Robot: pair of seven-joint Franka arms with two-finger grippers.
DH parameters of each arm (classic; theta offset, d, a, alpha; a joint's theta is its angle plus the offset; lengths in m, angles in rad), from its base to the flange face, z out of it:
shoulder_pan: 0 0.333 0 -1.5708
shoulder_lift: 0 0 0 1.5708
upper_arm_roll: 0 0.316 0.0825 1.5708
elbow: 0 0 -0.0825 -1.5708
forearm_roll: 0 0.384 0 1.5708
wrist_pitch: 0 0 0.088 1.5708
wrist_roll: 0 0.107 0 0
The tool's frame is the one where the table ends.
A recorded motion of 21 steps. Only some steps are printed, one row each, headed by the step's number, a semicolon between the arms.
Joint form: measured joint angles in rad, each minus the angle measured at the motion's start. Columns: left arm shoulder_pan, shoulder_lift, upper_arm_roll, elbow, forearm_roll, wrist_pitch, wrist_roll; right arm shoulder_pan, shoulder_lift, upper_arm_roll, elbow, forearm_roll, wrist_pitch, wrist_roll.
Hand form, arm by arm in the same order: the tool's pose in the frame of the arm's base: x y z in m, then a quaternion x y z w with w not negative. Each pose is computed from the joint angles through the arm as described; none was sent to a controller.
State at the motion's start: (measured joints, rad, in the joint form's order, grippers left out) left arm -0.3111 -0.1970 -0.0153 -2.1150 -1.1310 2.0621 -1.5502; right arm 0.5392 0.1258 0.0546 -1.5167 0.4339 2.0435 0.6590
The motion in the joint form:
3: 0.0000 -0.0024 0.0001 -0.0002 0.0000 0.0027 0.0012; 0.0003 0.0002 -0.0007 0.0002 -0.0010 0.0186 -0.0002
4: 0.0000 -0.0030 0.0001 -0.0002 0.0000 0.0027 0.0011; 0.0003 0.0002 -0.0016 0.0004 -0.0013 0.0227 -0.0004
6: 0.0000 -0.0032 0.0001 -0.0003 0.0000 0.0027 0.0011; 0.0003 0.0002 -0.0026 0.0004 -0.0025 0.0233 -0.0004
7: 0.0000 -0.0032 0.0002 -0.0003 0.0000 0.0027 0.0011; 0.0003 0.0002 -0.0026 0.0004 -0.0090 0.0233 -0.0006
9: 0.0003 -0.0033 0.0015 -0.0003 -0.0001 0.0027 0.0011; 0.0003 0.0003 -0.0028 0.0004 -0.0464 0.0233 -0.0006
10: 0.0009 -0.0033 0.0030 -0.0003 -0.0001 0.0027 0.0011; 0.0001 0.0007 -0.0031 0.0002 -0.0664 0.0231 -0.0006
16: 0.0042 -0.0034 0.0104 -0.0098 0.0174 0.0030 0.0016; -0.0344 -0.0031 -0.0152 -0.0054 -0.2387 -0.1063 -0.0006
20: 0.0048 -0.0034 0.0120 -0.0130 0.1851 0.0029 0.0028; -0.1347 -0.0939 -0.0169 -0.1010 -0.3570 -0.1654 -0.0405
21: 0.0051 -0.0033 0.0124 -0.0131 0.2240 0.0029 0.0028; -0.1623 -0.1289 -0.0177 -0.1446 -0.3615 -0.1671 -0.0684
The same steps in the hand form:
3: 0.4778 -0.2123 0.5423 0.56476 0.66243 -0.35607 0.33978; 0.5151 0.3714 0.6342 -0.95203 0.09171 -0.04199 0.28892
4: 0.4777 -0.2123 0.5426 0.56480 0.66233 -0.35599 0.34000; 0.5158 0.3709 0.6347 -0.95159 0.09238 -0.04400 0.28985
6: 0.4777 -0.2123 0.5427 0.56481 0.66231 -0.35597 0.34004; 0.5162 0.3704 0.6347 -0.95162 0.09275 -0.04478 0.28949
7: 0.4777 -0.2122 0.5427 0.56477 0.66233 -0.35596 0.34006; 0.5164 0.3701 0.6346 -0.95235 0.09179 -0.04671 0.28710
9: 0.4780 -0.2114 0.5427 0.56417 0.66272 -0.35581 0.34045; 0.5174 0.3685 0.6338 -0.95627 0.08689 -0.05764 0.27328
10: 0.4785 -0.2104 0.5428 0.56342 0.66327 -0.35558 0.34086; 0.5182 0.3675 0.6330 -0.95829 0.08448 -0.06324 0.26562
16: 0.4795 -0.2042 0.5374 0.56416 0.66822 -0.35011 0.33559; 0.5285 0.3335 0.6147 -0.98153 0.07792 -0.06444 0.16238
20: 0.4785 -0.1978 0.5287 0.61441 0.66847 -0.29533 0.29735; 0.5325 0.2582 0.6142 -0.98821 0.09482 -0.07889 0.09069
21: 0.4785 -0.1961 0.5271 0.62538 0.66790 -0.28225 0.28836; 0.5292 0.2384 0.6127 -0.98890 0.09474 -0.07832 0.08344

